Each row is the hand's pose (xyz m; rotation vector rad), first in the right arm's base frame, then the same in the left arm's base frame.
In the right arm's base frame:
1: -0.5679 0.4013 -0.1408 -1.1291 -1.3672 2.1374
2: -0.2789 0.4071 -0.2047 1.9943 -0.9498 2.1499
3: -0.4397 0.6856 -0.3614 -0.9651 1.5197 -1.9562
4: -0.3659 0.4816 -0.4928 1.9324 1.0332 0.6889
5: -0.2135 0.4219 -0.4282 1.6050 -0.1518 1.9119
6: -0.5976 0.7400 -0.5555 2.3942 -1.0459 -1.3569
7: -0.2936 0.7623 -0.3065 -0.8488 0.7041 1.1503
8: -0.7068 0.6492 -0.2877 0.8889 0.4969 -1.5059
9: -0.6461 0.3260 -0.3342 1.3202 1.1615 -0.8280
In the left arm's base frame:
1: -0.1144 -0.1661 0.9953 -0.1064 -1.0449 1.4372
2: 0.0045 -0.1453 0.7250 2.3038 -1.6742 0.5877
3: -0.0141 0.1808 0.8708 1.2615 -2.4968 0.9757
4: -0.1741 0.1056 0.6890 -2.9953 -0.8961 0.2370
5: -0.0882 0.0053 0.5727 2.4386 -0.6501 0.6885
6: -0.1850 0.3616 0.9313 -1.2689 0.8436 2.5464
7: 0.1424 0.1905 0.7955 0.3936 1.1296 1.2307
8: -0.1332 0.1286 1.1182 0.7155 1.5762 -2.1946
9: -0.3182 -0.0907 0.9509 1.7724 1.9919 -1.5848

